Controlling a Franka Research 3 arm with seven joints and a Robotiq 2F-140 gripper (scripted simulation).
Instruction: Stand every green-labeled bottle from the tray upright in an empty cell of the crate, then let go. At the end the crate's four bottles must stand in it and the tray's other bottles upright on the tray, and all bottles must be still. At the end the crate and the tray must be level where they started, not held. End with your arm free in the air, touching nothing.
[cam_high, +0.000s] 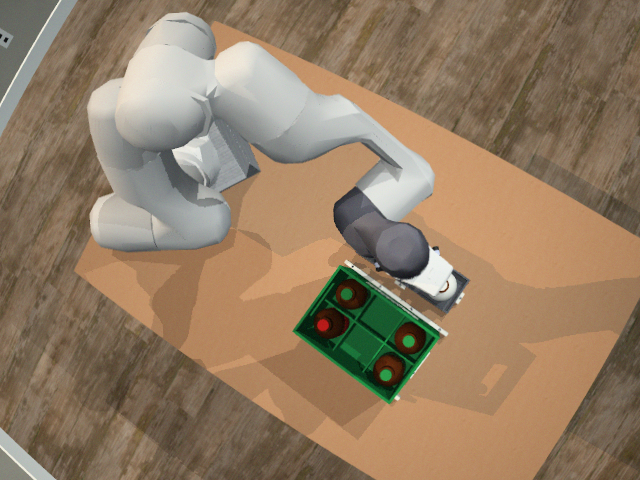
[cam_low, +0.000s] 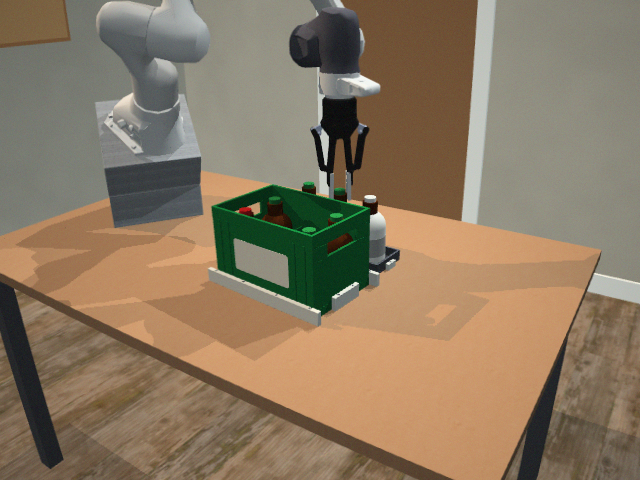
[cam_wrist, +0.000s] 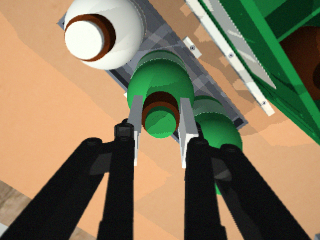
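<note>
My gripper is now 9 cm above the white-labeled bottle, 8 cm short of it and 2 cm to the left of it. The rest, counted from my hand: grey tray: 16 cm below; green crate: 18 cm to the right, 9 cm below, 3 cm behind.
</note>
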